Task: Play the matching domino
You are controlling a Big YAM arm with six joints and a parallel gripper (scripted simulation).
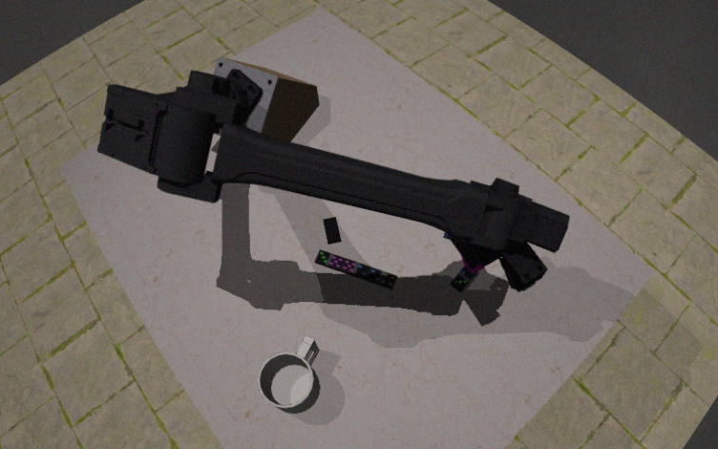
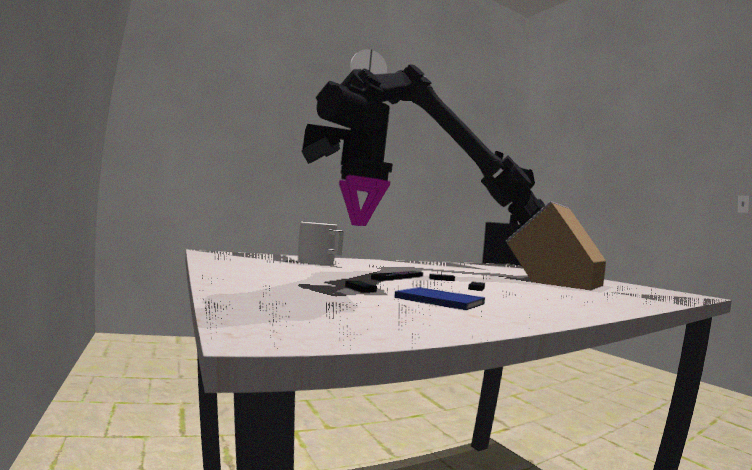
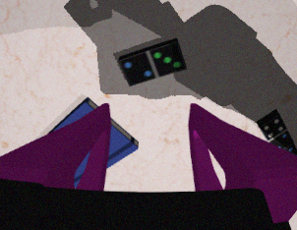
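Now: the domino 10 mm behind my hand and 110 mm below it. Round my hand: blue book 80 mm behind, 120 mm to the left, 110 mm below; mug 110 mm behind, 360 mm to the right, 70 mm below.
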